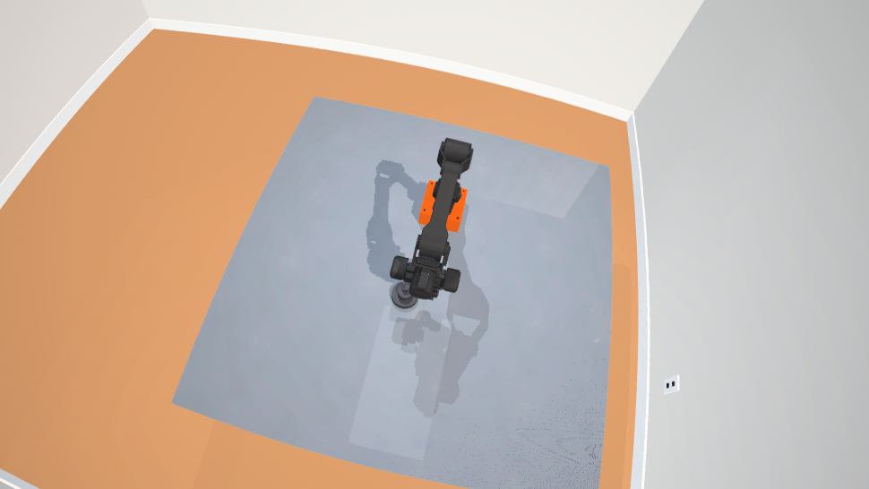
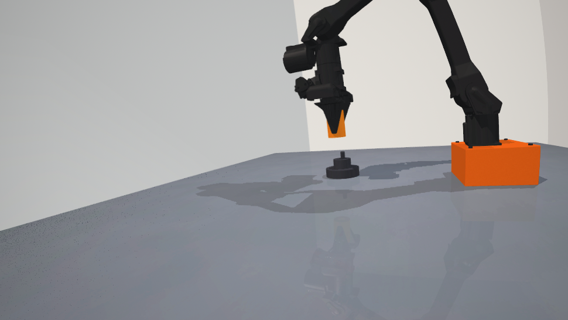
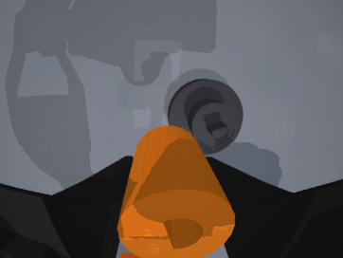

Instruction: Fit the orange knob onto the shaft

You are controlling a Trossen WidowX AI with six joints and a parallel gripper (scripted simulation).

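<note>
Right now the round dark pedestal is 8 cm below my gripper tip, 5 cm to the right of it and 1 cm ahead of it. Round my gripper tip: orange knob: 2 cm above.
</note>
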